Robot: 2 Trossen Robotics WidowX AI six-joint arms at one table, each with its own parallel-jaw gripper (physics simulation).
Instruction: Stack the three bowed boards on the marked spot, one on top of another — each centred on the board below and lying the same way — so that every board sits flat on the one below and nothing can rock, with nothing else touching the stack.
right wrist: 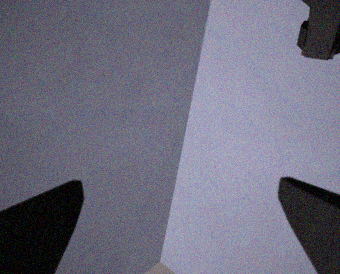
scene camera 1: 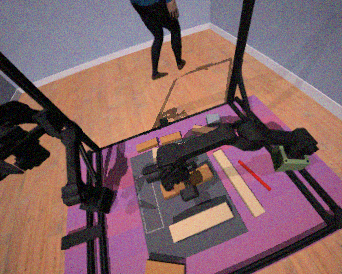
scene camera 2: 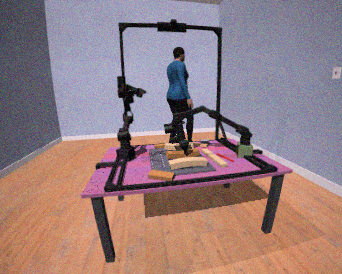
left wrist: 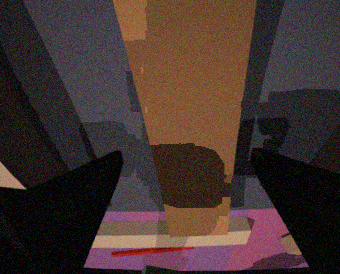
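Seen in the pictures: left gripper, between the fingertips: [scene camera 1: 188, 180] [scene camera 2: 184, 151] [left wrist: 186, 155]; right gripper, between the fingertips: [right wrist: 181, 188] [scene camera 1: 43, 153] [scene camera 2: 142, 90]; left arm's base, origin of its link: [scene camera 1: 293, 152] [scene camera 2: 245, 143]; right arm's base, origin of its link: [scene camera 1: 92, 197] [scene camera 2: 125, 148].
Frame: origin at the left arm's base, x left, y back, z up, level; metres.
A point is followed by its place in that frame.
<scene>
A pale bowed board [scene camera 1: 201, 221] {x 0.285, y -0.378, z -0.036 m} [scene camera 2: 188, 162] {x 0.313, y -0.373, z -0.047 m} lies arched on the front of the grey mat [scene camera 1: 200, 247] {x 0.370, y -0.379, z -0.086 m}. An orange-brown bowed board [scene camera 1: 205, 172] {x 0.089, y -0.363, z -0.041 m} [left wrist: 195, 100] {x 0.142, y -0.473, z -0.048 m} lies behind it, partly hidden by the left arm. A third, pale board [scene camera 2: 170, 146] {x 0.019, y -0.572, z -0.051 m} shows partly at the back. The marked spot, a thin white outline [scene camera 1: 154, 230] {x 0.334, y -0.565, z -0.086 m}, is on the mat's left part; the stretch of it that shows holds no board. My left gripper [scene camera 1: 185, 183] {x 0.131, y -0.437, z -0.042 m} [scene camera 2: 185, 146] {x 0.131, y -0.437, z -0.042 m} [left wrist: 186, 155] {x 0.131, y -0.437, z -0.042 m} is open, low over the orange-brown board, its fingers on either side. My right gripper [scene camera 2: 142, 92] {x 0.236, y -0.692, z 0.391 m} [right wrist: 181, 188] {x 0.236, y -0.692, z 0.391 m} is open and raised high.
A long pale plank [scene camera 1: 239, 182] {x 0.116, y -0.217, z -0.070 m} [scene camera 2: 214, 157] {x 0.137, y -0.219, z -0.071 m} and a red rod [scene camera 1: 254, 175] {x 0.075, y -0.144, z -0.087 m} [left wrist: 150, 251] {x 0.072, y -0.151, z -0.087 m} lie right of the mat. Orange blocks [scene camera 1: 147, 145] {x -0.060, y -0.674, z -0.069 m} [scene camera 1: 170, 137] {x -0.116, y -0.552, z -0.071 m} and a grey block [scene camera 1: 213, 119] {x -0.231, y -0.316, z -0.057 m} are at the back, an orange block [scene camera 1: 165, 266] {x 0.441, y -0.500, z -0.064 m} [scene camera 2: 161, 175] {x 0.474, y -0.494, z -0.067 m} in front. A green block [scene camera 1: 291, 161] {x 0.043, y -0.021, z 0.000 m} is by the left arm's base.
</scene>
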